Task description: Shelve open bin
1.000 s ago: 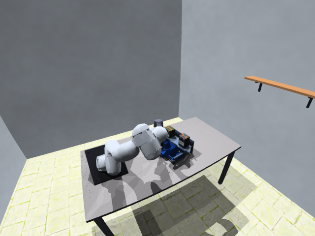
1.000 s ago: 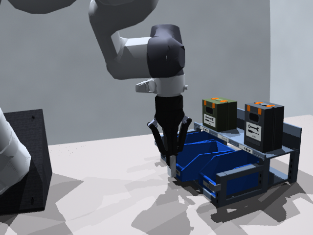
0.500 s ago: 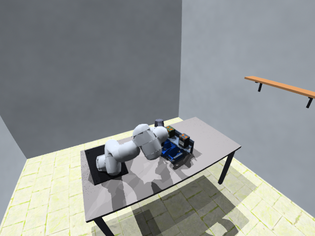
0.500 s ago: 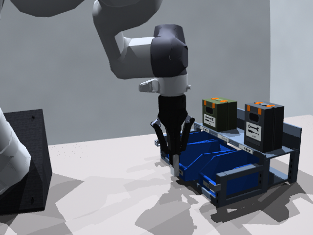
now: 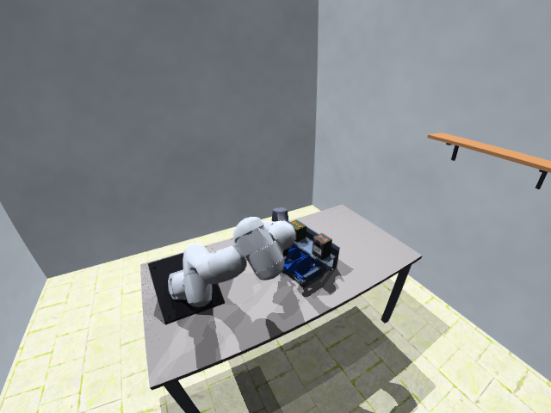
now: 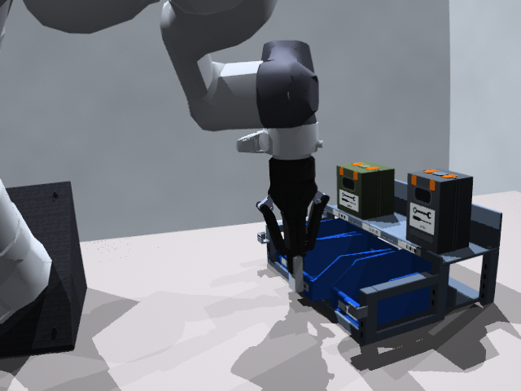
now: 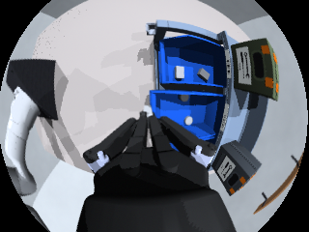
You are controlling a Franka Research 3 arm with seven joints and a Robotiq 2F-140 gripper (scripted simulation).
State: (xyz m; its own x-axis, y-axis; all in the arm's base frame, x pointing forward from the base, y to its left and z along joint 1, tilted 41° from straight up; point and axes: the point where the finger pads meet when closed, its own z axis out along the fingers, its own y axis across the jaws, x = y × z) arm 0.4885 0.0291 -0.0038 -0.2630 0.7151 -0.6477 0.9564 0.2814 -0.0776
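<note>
Right now the shelf floor is 15 cm ahead of my hand, 5 cm to the left of it and 5 cm below it. Round my hand: green case (18 cm ahead, 17 cm to the left, 10 cm above); then black box (24 cm ahead, 5 cm to the right, 11 cm above).
</note>
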